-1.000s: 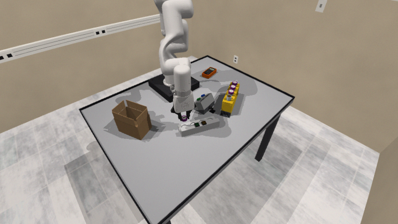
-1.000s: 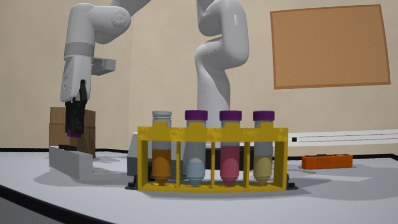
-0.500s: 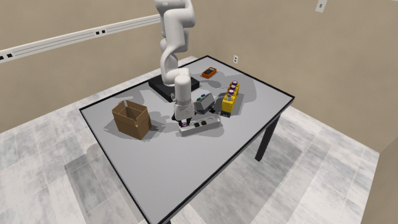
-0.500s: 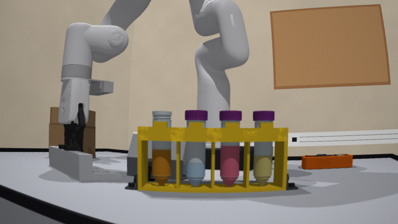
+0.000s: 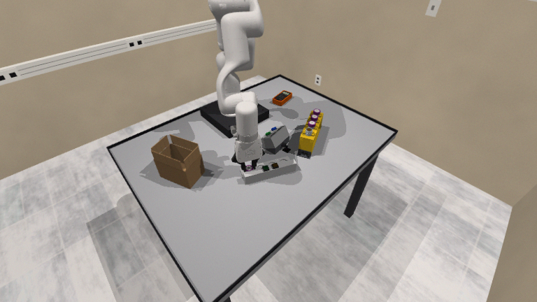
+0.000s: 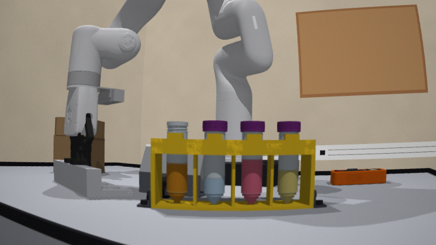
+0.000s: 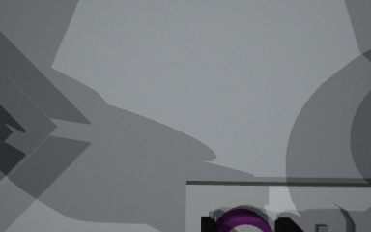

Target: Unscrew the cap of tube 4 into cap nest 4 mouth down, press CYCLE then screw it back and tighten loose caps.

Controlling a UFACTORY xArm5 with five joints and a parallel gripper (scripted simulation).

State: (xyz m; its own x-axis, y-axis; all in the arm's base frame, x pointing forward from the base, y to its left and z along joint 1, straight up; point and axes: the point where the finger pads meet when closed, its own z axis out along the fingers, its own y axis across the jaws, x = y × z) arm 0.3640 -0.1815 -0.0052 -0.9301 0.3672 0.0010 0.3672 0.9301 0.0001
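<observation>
Right now my hand is 9 cm past the blue cycle key, 22 cm to the right of it and 2 cm below it. The rest, counted from my hand: grey key housing (7 cm behind, 20 cm to the left, 1 cm above); then green ready key (8 cm behind, 18 cm to the left, 2 cm above); then orange meter (32 cm behind, 51 cm to the left, 3 cm below).
</observation>
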